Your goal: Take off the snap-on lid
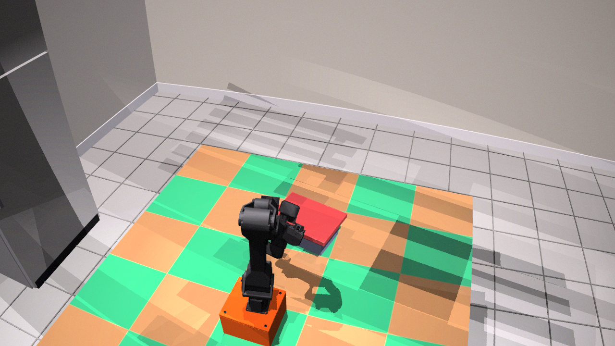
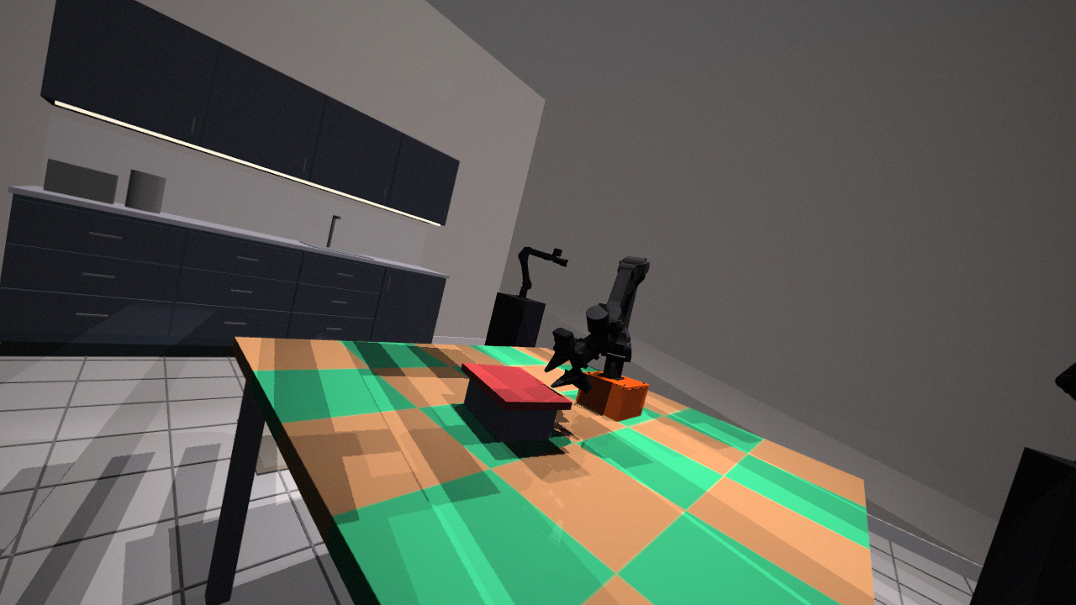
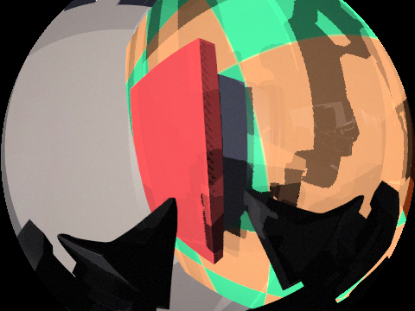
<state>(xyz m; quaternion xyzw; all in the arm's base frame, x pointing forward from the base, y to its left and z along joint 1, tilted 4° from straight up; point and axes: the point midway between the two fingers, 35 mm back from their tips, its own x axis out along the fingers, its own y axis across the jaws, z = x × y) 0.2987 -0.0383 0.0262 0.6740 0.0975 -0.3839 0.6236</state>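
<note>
My gripper tip is 90 mm short of the red lid, 40 mm to the left of it and 20 mm above it. Round my gripper tip: storage box 90 mm ahead, 40 mm to the right, 60 mm below.
</note>
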